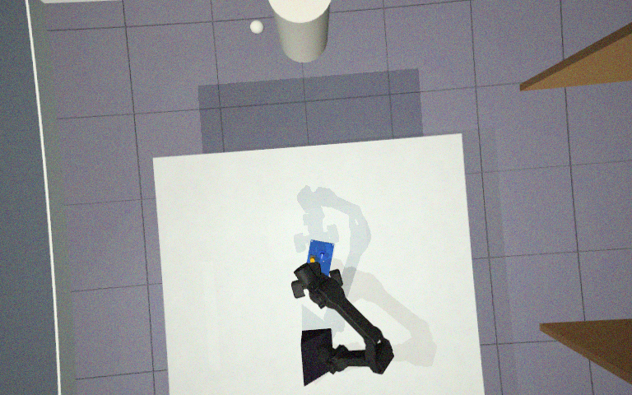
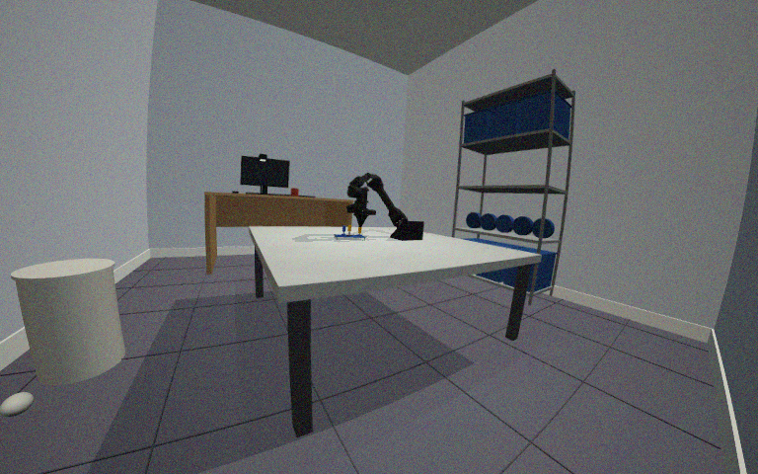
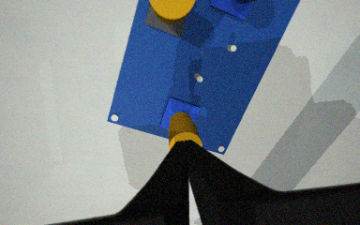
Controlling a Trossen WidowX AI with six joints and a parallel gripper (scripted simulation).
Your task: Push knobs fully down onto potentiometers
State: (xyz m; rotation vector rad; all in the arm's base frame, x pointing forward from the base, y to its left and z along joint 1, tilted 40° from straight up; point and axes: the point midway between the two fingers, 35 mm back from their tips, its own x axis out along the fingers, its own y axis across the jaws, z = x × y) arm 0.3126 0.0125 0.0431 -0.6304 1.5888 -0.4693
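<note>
Right now the orange knob is 2 cm below my gripper tip. Also, from my gripper tip: blue knob: 8 cm ahead, 3 cm to the right, 1 cm below.
</note>
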